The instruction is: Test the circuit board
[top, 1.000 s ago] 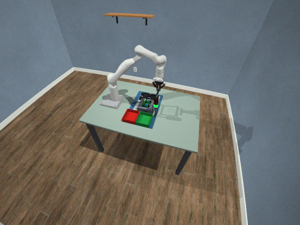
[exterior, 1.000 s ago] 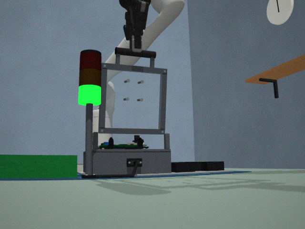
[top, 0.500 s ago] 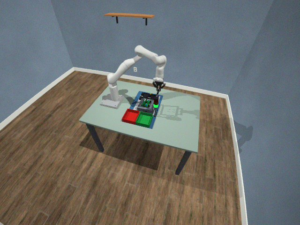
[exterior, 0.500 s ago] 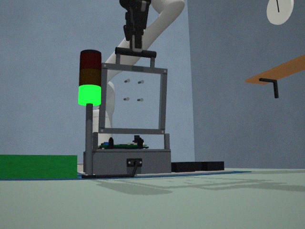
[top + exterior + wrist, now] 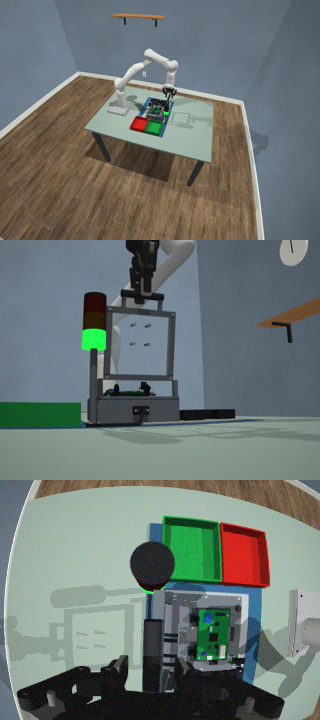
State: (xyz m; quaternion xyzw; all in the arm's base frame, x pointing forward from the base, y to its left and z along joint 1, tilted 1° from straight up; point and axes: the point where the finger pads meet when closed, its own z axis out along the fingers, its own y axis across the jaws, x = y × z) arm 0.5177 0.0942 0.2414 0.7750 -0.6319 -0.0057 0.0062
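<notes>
Right now my hand is 13 cm past the green circuit board, 3 cm to the left of it and 20 cm above it. From my hand the other things lie so: red bin (19 cm behind, 24 cm to the right, 26 cm below); green bin (4 cm behind, 21 cm to the right, 26 cm below); clear lid (2 cm behind, 9 cm below).
</notes>
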